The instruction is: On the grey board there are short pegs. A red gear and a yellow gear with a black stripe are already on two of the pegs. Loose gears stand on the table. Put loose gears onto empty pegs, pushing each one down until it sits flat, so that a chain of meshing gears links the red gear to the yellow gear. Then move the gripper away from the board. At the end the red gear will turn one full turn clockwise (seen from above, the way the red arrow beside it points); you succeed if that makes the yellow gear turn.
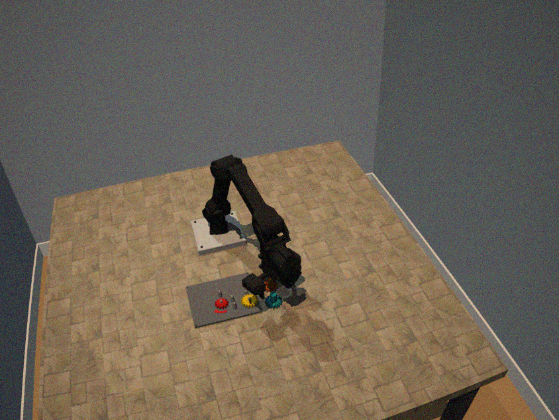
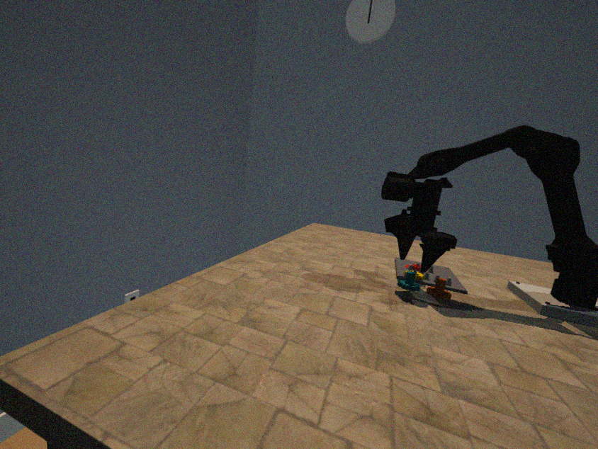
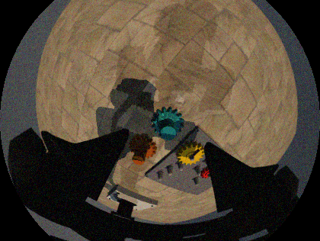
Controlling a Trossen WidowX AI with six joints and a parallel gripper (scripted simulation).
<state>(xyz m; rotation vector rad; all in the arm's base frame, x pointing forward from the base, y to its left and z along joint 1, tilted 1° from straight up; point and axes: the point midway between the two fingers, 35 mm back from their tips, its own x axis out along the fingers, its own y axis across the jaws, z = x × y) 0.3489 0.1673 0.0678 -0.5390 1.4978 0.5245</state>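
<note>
Right now the teal gear is 40 mm below my gripper tip. Round my gripper tip: yellow gear (10 mm behind, 80 mm to the right, 40 mm below); then red gear (160 mm to the right, 40 mm below); then orange gear (70 mm behind, 10 mm to the right, 40 mm below).
</note>
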